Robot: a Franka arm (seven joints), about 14 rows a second.
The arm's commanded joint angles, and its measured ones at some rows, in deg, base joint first. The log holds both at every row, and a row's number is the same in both.
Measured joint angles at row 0:
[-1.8 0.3 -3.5 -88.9 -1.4 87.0 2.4]
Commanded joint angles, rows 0 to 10:
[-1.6 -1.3 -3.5 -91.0 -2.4 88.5 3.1]
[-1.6 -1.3 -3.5 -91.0 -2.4 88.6 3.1]
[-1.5 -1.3 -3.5 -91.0 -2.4 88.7 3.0]
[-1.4 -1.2 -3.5 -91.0 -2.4 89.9 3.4]
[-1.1 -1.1 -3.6 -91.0 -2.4 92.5 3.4]
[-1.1 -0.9 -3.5 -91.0 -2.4 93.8 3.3]
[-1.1 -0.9 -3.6 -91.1 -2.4 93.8 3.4]
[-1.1 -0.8 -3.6 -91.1 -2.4 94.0 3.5]
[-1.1 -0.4 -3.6 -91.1 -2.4 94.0 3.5]
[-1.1 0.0 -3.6 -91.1 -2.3 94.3 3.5]
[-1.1 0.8 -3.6 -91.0 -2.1 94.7 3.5]
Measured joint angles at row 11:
[-1.8 0.4 -3.4 -89.6 -1.4 92.7 2.4]
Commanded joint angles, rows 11 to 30:
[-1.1 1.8 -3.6 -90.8 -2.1 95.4 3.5]
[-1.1 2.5 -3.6 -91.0 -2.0 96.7 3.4]
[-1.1 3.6 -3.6 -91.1 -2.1 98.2 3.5]
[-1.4 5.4 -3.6 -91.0 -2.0 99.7 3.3]
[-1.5 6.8 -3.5 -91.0 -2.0 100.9 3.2]
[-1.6 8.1 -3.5 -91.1 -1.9 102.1 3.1]
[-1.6 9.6 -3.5 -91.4 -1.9 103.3 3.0]
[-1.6 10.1 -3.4 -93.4 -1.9 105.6 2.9]
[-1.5 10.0 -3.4 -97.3 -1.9 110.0 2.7]
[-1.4 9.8 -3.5 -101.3 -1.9 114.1 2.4]
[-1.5 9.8 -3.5 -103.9 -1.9 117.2 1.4]
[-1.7 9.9 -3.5 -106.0 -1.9 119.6 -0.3]
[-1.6 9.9 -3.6 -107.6 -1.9 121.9 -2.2]
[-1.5 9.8 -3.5 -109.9 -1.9 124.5 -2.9]
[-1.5 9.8 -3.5 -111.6 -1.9 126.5 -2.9]
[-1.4 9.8 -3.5 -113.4 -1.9 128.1 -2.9]
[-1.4 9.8 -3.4 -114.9 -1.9 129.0 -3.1]
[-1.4 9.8 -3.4 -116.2 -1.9 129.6 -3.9]
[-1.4 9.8 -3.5 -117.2 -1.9 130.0 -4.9]
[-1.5 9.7 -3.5 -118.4 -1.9 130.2 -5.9]
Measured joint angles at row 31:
[-1.8 11.7 -3.4 -114.4 -1.4 128.0 -4.0]
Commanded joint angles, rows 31 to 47:
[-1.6 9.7 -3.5 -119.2 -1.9 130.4 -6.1]
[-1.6 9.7 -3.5 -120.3 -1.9 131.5 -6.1]
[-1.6 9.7 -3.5 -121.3 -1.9 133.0 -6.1]
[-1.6 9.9 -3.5 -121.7 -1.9 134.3 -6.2]
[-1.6 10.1 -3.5 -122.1 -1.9 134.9 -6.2]
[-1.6 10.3 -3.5 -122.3 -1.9 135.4 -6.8]
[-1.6 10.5 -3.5 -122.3 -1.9 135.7 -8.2]
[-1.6 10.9 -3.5 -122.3 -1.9 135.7 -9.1]
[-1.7 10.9 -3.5 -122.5 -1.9 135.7 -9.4]
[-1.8 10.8 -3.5 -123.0 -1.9 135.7 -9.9]
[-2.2 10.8 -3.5 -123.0 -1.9 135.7 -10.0]
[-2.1 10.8 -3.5 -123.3 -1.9 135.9 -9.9]
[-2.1 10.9 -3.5 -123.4 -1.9 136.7 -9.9]
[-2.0 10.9 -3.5 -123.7 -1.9 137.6 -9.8]
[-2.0 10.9 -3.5 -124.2 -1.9 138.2 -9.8]
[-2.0 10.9 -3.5 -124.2 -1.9 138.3 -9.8]
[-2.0 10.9 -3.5 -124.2 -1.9 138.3 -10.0]
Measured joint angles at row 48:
[-1.9 11.6 -3.6 -122.5 -1.4 136.2 -9.2]
